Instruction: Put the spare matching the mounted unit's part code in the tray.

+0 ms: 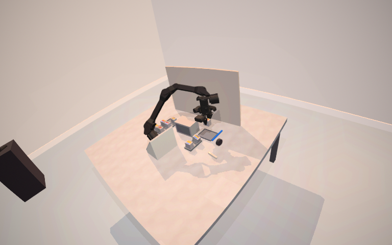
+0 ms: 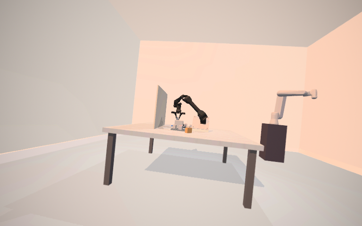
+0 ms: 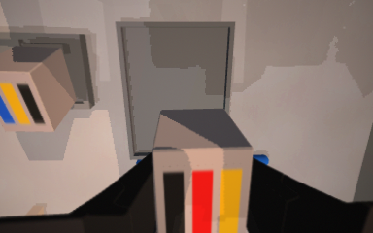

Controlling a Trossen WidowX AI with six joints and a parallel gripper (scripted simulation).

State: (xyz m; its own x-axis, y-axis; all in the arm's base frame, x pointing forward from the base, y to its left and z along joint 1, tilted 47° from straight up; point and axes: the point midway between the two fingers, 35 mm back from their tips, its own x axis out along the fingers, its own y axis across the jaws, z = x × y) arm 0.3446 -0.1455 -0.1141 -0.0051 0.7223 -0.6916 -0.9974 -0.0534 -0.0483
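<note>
Now: the grey tray 1 cm behind my gripper tip, 1 cm to the left of it and 10 cm below it. The rest, counted from my gripper tip: black puck (5 cm behind, 14 cm to the right, 8 cm below); then blue rod (2 cm ahead, 6 cm to the right, 10 cm below); then spare block (2 cm above).
</note>
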